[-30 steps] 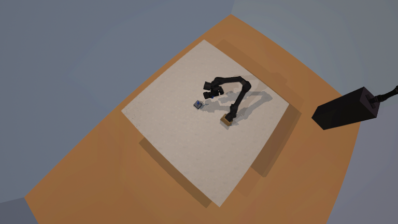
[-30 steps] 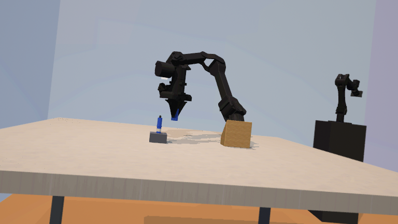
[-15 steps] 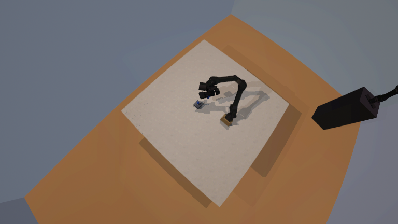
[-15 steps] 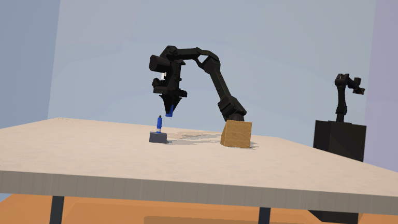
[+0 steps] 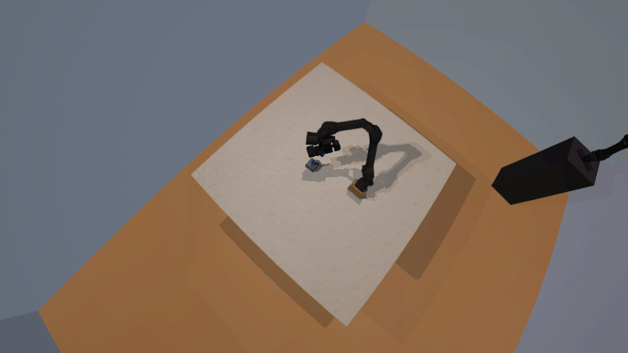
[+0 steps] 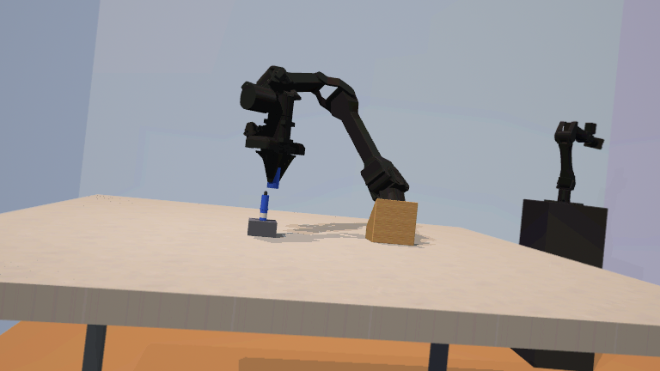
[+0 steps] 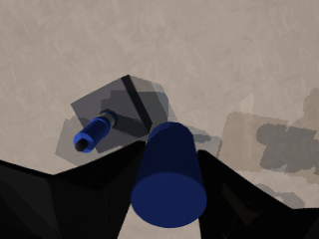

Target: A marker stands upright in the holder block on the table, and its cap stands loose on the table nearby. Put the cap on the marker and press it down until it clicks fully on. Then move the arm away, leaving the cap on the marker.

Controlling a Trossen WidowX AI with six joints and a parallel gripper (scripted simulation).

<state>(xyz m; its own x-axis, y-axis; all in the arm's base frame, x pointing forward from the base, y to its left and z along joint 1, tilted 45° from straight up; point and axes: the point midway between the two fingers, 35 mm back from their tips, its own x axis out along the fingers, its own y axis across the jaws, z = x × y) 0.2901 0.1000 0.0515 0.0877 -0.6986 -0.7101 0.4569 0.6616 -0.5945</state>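
The dark grey holder block lies 100 mm below my gripper tip, 60 mm to the left of it and 10 mm ahead of it. From my gripper tip the other things lie so: blue cap (10 mm above).
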